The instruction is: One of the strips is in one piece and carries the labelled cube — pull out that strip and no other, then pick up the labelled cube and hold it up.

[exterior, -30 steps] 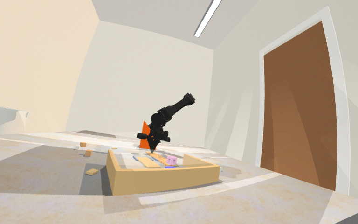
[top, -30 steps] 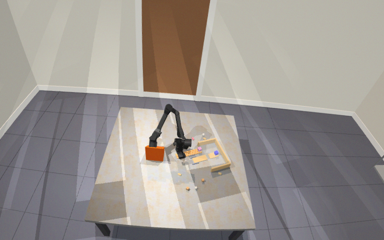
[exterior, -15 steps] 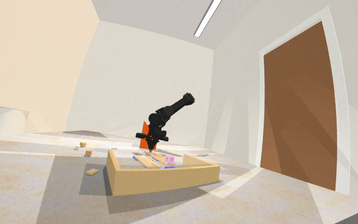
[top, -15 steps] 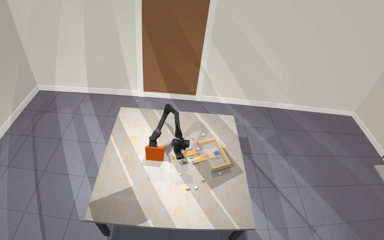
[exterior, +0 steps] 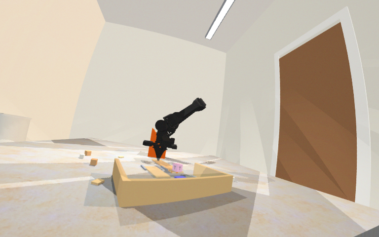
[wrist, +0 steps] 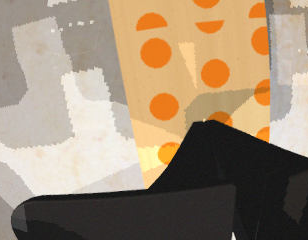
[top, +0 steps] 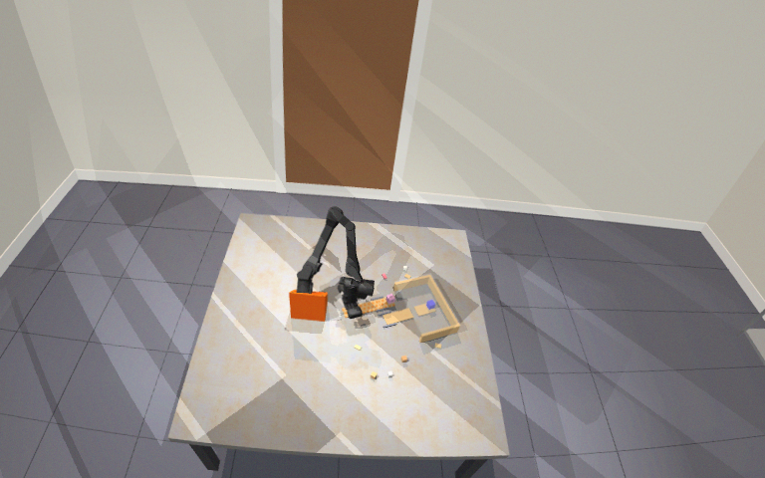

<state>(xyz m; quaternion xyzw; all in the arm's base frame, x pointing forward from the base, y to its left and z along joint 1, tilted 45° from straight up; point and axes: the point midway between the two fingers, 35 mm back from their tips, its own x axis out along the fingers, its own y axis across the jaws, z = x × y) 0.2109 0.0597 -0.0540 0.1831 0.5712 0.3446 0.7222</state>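
The dotted strip is 90 mm ahead of my gripper tip and 30 mm to the left of it. Also, from my gripper tip: pink labelled cube: 190 mm ahead, 70 mm to the left, 20 mm above.
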